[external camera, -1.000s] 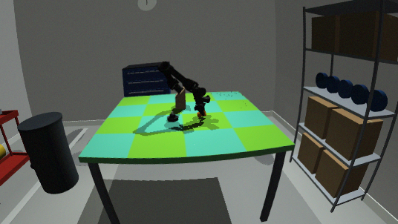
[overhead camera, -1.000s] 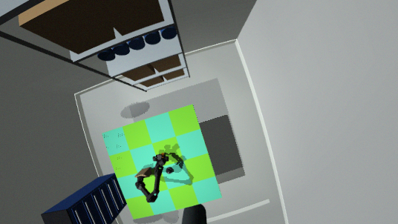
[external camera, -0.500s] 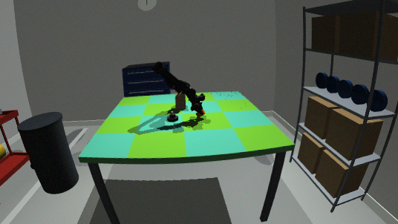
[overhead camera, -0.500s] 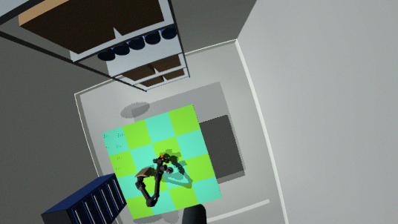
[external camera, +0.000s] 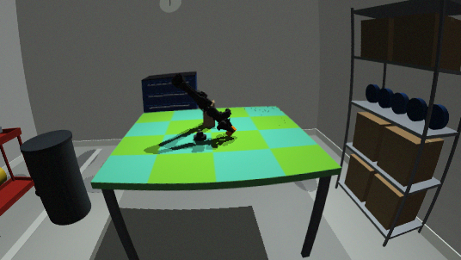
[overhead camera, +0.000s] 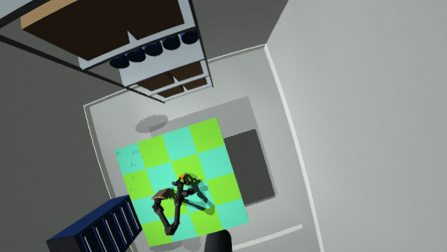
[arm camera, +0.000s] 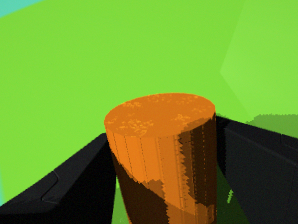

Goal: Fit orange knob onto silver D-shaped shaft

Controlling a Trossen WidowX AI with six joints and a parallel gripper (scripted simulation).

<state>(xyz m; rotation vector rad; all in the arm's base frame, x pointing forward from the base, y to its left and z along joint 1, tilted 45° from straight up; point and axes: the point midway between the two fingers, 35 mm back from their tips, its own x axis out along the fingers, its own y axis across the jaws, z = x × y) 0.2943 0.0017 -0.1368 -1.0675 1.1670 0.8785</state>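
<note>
The orange knob is 10 mm to the right of my gripper tip. Also, from my gripper tip: dark round pedestal (10 mm behind, 220 mm to the right, 10 mm below).
</note>
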